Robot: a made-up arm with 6 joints.
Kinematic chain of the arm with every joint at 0, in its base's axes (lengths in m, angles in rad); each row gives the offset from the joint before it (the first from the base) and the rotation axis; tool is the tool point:
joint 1: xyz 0 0 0.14 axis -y
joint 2: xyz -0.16 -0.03 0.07 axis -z
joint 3: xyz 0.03 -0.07 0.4 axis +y
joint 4: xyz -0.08 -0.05 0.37 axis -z
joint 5: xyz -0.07 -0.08 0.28 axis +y
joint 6: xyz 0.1 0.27 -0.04 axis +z
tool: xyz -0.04 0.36 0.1
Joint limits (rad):
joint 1: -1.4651..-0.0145
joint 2: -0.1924..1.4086
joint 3: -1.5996..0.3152
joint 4: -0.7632..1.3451
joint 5: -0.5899..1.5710
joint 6: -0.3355..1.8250
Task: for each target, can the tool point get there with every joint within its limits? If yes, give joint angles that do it. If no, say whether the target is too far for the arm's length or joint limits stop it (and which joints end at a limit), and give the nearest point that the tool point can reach.
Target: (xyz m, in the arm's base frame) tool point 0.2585 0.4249 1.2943
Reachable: yes | joints -0.3820 0.4664 -0.2152 0.2415 0.3013 0.4774
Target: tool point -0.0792 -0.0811 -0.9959
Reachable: no: joint limits stop it (at a limit: joint 1, joint 2, joint 3, joint 5, joint 6) | nearest point 0.1754 0.4560 0.0137 | short by 1.172 m
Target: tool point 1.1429 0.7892 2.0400
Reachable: no: too far | nearest point 0.7042 0.3724 1.3106 | short by 0.948 m
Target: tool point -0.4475 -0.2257 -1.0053
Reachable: no: joint limits stop it (at a limit: joint 1, joint 2, joint 3, joint 4) | nearest point -0.7043 -0.1425 0.0516 | short by 1.091 m
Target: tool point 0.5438 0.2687 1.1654
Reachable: yes | joints -1.1928 0.2835 -0.3948 -0.2860 -0.2801 1.0287
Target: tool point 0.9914 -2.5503 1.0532
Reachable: no: too far | nearest point 0.8003 -0.7437 0.8771 | short by 1.825 m
